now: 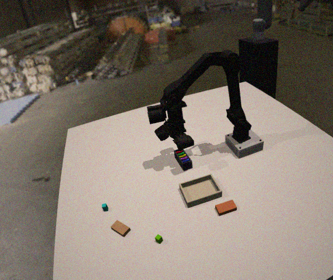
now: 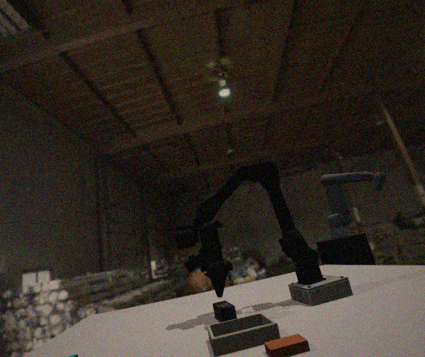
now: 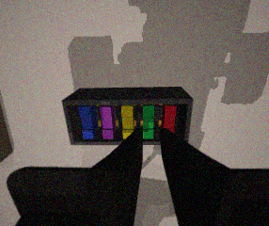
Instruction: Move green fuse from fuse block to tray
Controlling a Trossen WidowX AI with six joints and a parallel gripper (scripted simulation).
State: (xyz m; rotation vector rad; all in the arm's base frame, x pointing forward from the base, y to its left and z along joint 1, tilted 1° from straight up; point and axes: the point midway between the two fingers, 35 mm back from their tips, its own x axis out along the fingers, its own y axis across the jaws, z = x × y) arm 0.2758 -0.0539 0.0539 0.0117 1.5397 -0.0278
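Right now the green fuse is 3 cm below my gripper tip. From my gripper tip the other things lie so: yellow fuse: 3 cm below, 2 cm to the left; purple fuse: 4 cm to the left, 3 cm below; red fuse: 3 cm below, 2 cm to the right.
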